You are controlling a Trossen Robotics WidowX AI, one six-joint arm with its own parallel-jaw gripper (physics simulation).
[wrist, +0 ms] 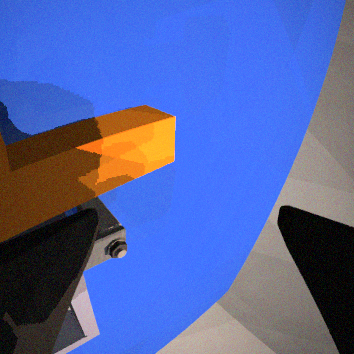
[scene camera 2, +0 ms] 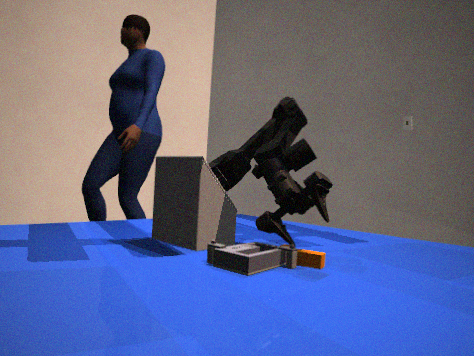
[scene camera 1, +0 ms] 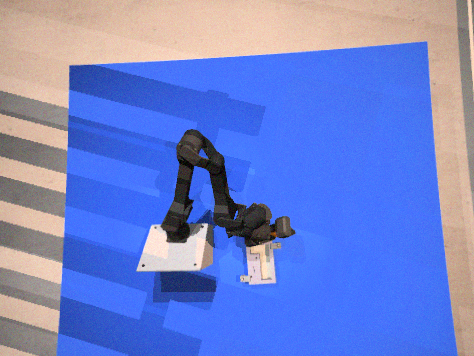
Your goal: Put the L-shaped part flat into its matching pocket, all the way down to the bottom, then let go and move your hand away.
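Note:
The orange L-shaped part lies on the blue surface beside the pocket block, outside its pocket. One arm shows in the wrist view; the rest is cut off at the left edge and partly hidden by a finger. The pale pocket block has an open L-shaped pocket. My gripper is wide open and empty, tilted above the part. Its lower fingertip is near the part and the block's corner bracket; the other is higher and farther out.
Small brackets with bolts stick out from the block, one beside the orange part and one at the opposite corner. The arm's base box stands beside the block. A person stands in the background.

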